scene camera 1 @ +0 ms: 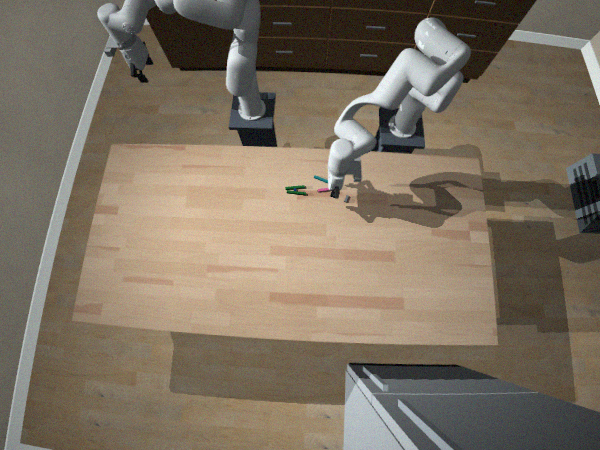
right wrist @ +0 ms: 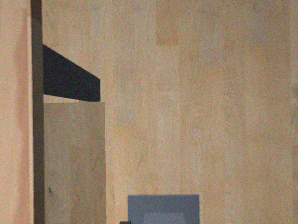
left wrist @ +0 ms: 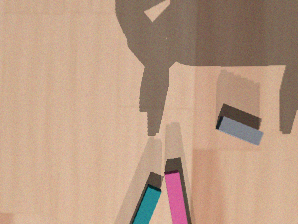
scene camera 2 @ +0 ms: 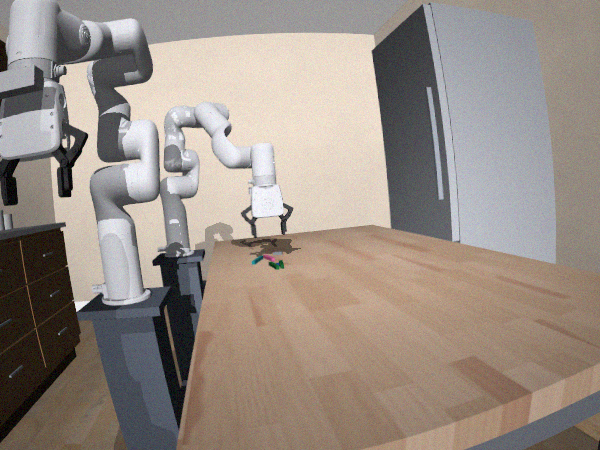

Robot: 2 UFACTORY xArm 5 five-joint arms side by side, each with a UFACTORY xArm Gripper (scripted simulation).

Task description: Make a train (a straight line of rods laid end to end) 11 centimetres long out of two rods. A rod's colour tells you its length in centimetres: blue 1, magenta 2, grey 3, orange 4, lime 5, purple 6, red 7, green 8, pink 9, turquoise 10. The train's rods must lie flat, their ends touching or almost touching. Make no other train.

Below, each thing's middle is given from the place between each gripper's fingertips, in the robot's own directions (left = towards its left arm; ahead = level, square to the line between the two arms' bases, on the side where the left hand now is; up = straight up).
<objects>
The short grey rod (left wrist: 226,125) is 80 mm below my left hand (scene camera 2: 269,235), 60 mm to the left of it and 20 mm ahead of it.
The short grey rod lies 360 mm ahead of my right hand (scene camera 2: 37,201), 860 mm to the left of it and 240 mm below it.
</objects>
